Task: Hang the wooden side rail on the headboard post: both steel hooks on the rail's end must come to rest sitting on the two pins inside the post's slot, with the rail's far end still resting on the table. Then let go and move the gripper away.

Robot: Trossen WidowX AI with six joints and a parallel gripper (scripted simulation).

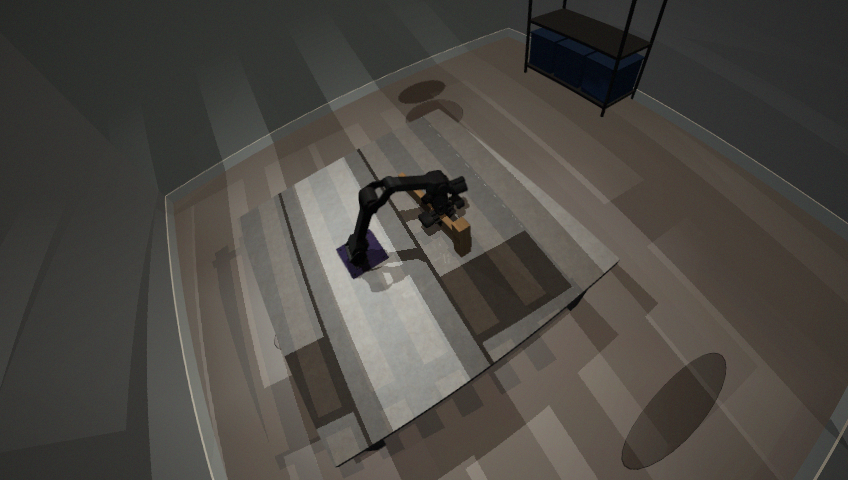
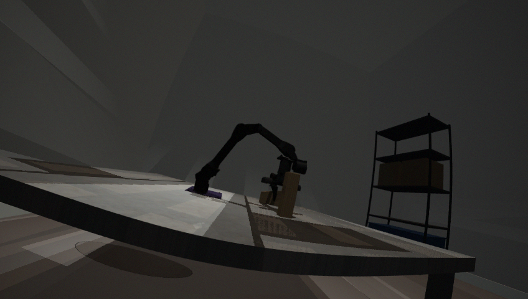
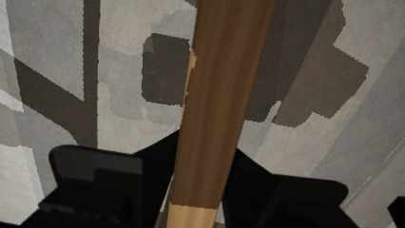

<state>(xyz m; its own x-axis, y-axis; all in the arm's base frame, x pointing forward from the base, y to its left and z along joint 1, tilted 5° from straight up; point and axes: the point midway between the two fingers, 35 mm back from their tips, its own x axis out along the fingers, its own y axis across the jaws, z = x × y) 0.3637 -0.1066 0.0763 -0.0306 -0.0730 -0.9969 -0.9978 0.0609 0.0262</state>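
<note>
My gripper tip is now 1 cm past the wooden headboard post, 13 cm to the left of it and 4 cm below it.
</note>
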